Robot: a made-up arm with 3 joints. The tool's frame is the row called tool. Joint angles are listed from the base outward.
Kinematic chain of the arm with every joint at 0, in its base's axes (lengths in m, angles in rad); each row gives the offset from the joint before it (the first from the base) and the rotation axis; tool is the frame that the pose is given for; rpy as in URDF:
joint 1: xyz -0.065 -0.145 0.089 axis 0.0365 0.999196 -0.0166
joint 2: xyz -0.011 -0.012 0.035 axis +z
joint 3: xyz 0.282 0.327 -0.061 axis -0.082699 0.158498 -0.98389
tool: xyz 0.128 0.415 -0.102 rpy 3.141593 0 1.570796
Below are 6 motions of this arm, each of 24 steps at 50 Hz.
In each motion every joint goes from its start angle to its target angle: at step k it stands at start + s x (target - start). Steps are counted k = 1, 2, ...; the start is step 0. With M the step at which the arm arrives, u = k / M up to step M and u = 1 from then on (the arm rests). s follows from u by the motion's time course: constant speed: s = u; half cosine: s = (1 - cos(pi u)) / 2; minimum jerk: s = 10 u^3 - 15 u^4 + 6 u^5.
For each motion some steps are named. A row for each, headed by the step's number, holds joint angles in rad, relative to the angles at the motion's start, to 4 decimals.
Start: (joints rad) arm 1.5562 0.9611 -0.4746
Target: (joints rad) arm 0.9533 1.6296 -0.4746
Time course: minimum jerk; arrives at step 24
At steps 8, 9, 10, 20, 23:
8: -0.1265 0.1403 0.0000
9: -0.1659 0.1840 0.0000
10: -0.2090 0.2317 0.0000
20: -0.5815 0.6448 0.0000
23: -0.6025 0.6680 0.0000

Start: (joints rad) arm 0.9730 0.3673 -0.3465
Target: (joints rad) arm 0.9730 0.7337 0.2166
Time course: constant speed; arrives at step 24
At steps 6, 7, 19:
6: 0.0000 0.0916 0.1408
7: 0.0000 0.1069 0.1642
19: 0.0000 0.2901 0.4458

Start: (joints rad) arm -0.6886 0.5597 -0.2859
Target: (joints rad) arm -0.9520 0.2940 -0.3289
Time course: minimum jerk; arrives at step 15
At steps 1, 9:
1: -0.0007 -0.0007 -0.0001
9: -0.1798 -0.1814 -0.0294

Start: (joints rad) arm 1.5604 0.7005 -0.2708
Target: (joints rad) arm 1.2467 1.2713 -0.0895
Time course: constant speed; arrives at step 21
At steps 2, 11, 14, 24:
2: -0.0299 0.0544 0.0173
11: -0.1643 0.2990 0.0950
14: -0.2091 0.3805 0.1209
24: -0.3137 0.5708 0.1813

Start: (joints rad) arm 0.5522 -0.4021 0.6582
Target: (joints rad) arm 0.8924 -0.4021 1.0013
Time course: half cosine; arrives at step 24
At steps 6, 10, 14, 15, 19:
6: 0.0498 0.0000 0.0502
10: 0.1261 0.0000 0.1271
14: 0.2141 0.0000 0.2160
15: 0.2352 0.0000 0.2372
19: 0.3050 0.0000 0.3076

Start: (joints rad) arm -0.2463 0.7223 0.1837
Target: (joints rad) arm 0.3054 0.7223 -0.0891
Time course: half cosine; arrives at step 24
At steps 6, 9, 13, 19, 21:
6: 0.0808 0.0000 -0.0400
9: 0.1703 0.0000 -0.0842
13: 0.3119 0.0000 -0.1542
19: 0.4947 0.0000 -0.2446
21: 0.5307 0.0000 -0.2624

